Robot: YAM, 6 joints.
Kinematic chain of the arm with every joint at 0, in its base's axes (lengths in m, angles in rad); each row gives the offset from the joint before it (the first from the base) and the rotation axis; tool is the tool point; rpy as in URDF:
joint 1: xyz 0 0 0.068 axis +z
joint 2: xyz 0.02 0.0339 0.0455 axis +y
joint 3: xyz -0.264 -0.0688 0 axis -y
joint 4: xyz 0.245 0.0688 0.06 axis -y
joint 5: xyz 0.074 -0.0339 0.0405 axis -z
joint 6: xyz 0.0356 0 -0.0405 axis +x
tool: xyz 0 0 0 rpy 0 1.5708 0
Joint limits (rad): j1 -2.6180..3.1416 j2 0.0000..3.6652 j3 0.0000..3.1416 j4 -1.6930..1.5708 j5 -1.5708..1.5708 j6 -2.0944..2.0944
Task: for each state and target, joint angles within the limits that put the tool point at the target. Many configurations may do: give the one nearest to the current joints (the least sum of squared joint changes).
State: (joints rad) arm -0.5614 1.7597 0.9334 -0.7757 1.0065 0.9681
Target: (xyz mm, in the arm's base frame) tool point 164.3 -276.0 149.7
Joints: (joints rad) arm -0.9392 1.8437 1.0805 -0.6984 1.0218 0.9681
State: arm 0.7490 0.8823 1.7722 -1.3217 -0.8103 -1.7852
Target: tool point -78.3 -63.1 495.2
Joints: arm 0.9304 0.5557 1.8542 -1.3962 -0.7818 -1.7852
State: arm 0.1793 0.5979 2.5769 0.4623 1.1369 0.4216
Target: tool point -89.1 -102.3 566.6
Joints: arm 0.5965 0.5063 1.6029 0.2143 1.3303 0.4216
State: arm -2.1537 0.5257 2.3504 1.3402 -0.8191 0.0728
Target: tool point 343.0 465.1 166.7
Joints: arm -2.1690 0.0669 2.6599 0.9613 -0.6498 0.0728
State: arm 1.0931 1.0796 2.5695 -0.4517 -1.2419 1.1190
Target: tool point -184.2 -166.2 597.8
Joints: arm 0.8737 0.7489 2.5124 -0.6097 -1.3250 1.1190
